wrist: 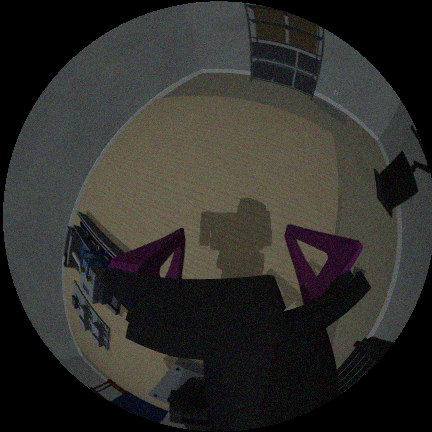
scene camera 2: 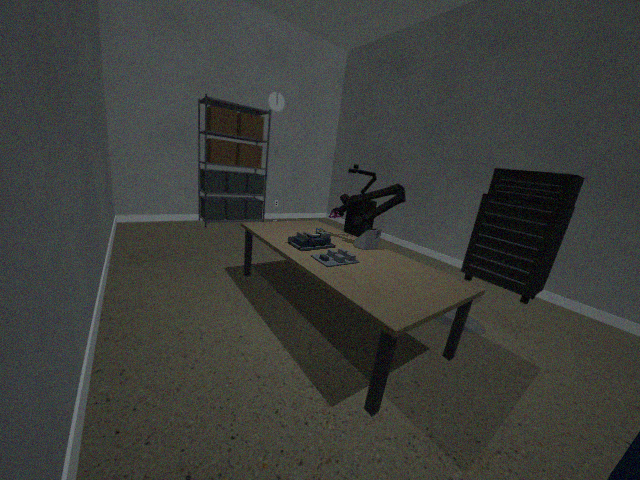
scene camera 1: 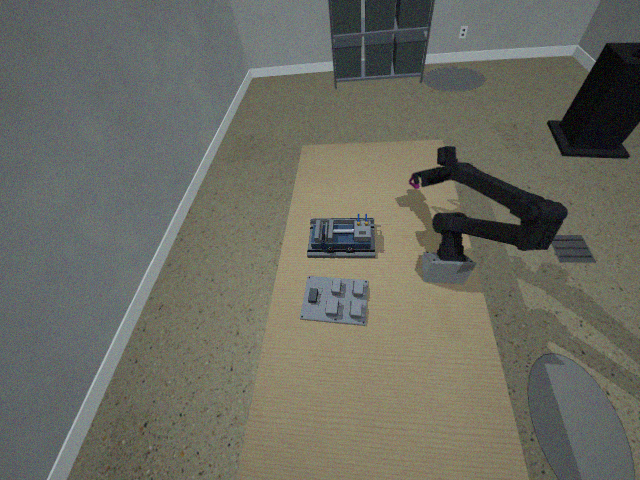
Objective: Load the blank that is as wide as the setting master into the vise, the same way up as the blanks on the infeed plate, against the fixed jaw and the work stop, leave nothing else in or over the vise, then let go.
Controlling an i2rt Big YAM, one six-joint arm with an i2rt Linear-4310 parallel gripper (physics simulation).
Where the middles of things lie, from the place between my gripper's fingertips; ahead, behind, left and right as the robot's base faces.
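For the grey infeed plate point(scene camera 1: 310, 311), here's how it is: my hand is 31 cm short of the plate, 56 cm to the right of it and 14 cm above it.
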